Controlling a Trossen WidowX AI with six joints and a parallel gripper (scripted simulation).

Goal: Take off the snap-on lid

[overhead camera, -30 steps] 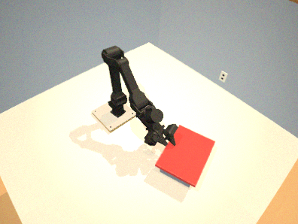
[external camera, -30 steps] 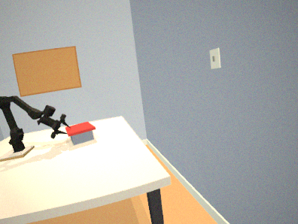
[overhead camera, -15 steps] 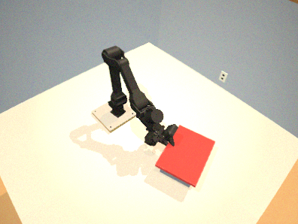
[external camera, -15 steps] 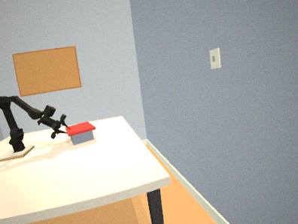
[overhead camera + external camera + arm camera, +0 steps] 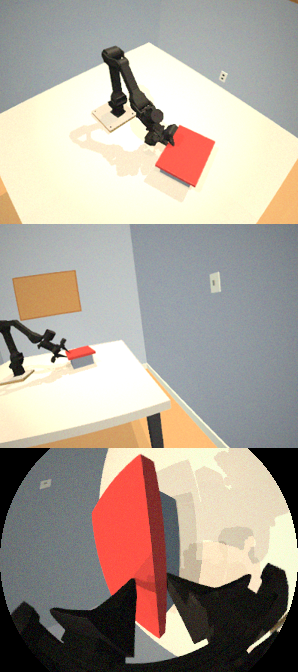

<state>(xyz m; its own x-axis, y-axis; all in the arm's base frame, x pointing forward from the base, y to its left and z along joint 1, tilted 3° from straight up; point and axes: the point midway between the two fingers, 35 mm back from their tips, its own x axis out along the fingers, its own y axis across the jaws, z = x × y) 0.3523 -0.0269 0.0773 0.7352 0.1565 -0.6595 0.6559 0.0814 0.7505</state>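
Right now the red lid is 80 mm ahead of my gripper tip, 10 mm to the left of it and 10 mm above it. Round my gripper tip: grey-blue storage box (70 mm ahead, 40 mm below, 10 mm to the left).
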